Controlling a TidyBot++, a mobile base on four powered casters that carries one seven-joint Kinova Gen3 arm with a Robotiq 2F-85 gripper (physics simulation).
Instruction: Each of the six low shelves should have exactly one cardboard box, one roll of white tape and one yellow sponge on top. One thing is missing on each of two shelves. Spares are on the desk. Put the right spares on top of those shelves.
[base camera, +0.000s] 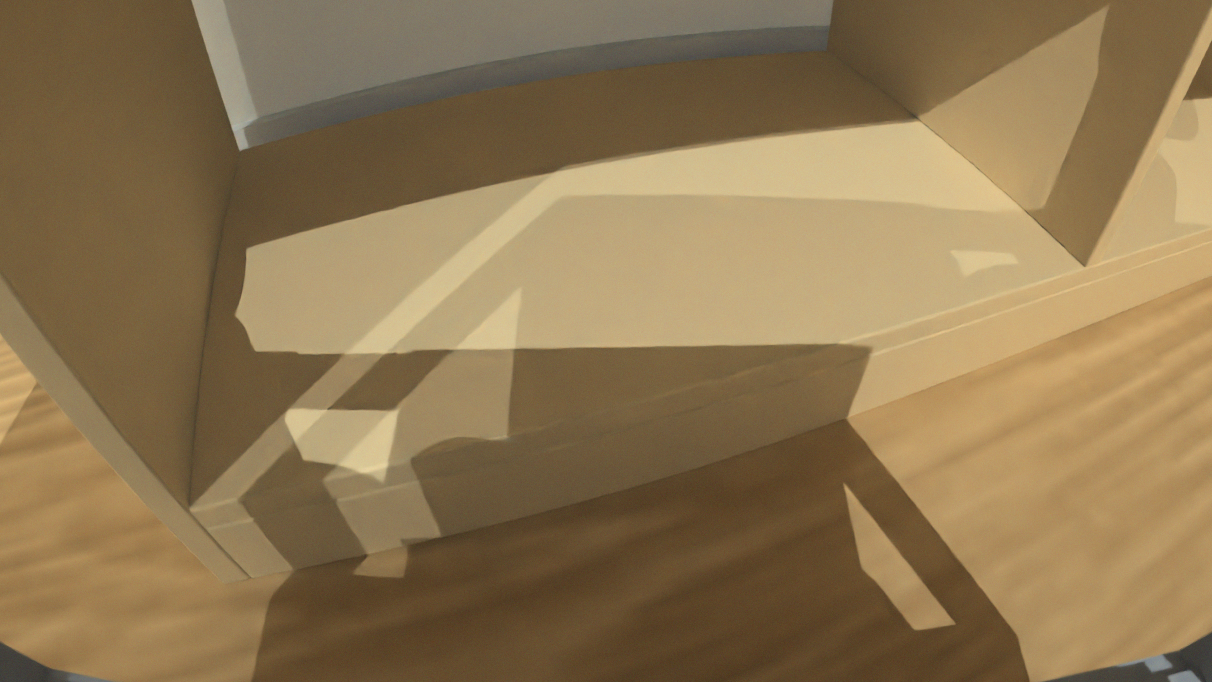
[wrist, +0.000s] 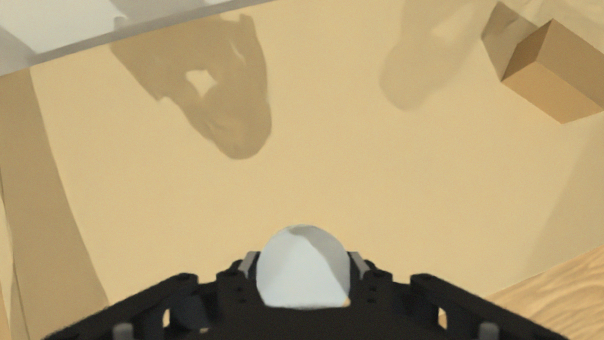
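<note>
My gripper (wrist: 302, 268) is shut on a white roll of tape (wrist: 303, 255) at the bottom middle of the wrist view. It holds the roll above the pale wooden top of a low shelf (wrist: 325, 160). A cardboard box (wrist: 562, 82) sits on that top at the upper right of the wrist view, apart from the roll. A yellow sponge does not show in either view, and the gripper does not show in the base camera view. How far the roll is above the top is hard to tell.
The base camera view shows the inside of a low shelf unit (base camera: 678, 271), with a left side panel (base camera: 101, 212) and an upright divider (base camera: 1093, 169). Wood floor (base camera: 678, 576) lies in front of it. A pale wall (wrist: 55, 20) borders the top's back edge. Dark shadows fall on the top.
</note>
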